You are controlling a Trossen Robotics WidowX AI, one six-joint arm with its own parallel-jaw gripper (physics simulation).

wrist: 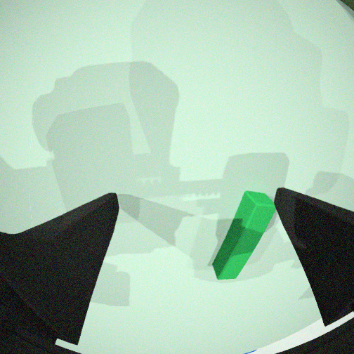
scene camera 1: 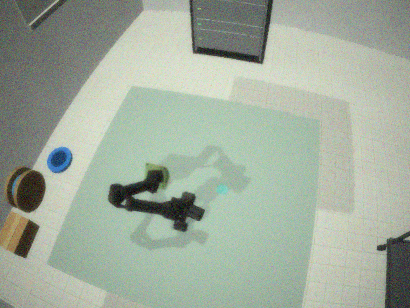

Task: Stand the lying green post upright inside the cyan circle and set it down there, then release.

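Seen in the pictures: arm's base, origin of its link: (scene camera 1: 157,176).
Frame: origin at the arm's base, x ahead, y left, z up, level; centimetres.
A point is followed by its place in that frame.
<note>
The green post (wrist: 245,237) lies on the mat in the wrist view, slanting from lower left to upper right, with its upper end close beside the right fingertip in the picture. In the scene view it does not show; the arm seems to cover it. My gripper (scene camera 1: 186,212) @(y -17.9, x 17.7, z -4.9 cm) (wrist: 199,198) is open and empty above the mat, its fingers spread wide, with the post seen between them, nearer the right one. The cyan circle (scene camera 1: 222,189) @(y -1.3, x 33.8, z -5.5 cm) lies flat on the mat, to the right of and a little above the gripper in the scene view. It does not show in the wrist view.
The arm's base stands on an olive plate (scene camera 1: 149,169) @(y 2.5, x -4.2, z 1.8 cm) on the pale green mat (scene camera 1: 270,150) @(y 25.2, x 59.1, z -5.7 cm). A blue round dish (scene camera 1: 60,159), a brown round basket (scene camera 1: 31,191) and a wooden box (scene camera 1: 16,231) are off the mat at left. A dark rack (scene camera 1: 193,35) stands at the back.
</note>
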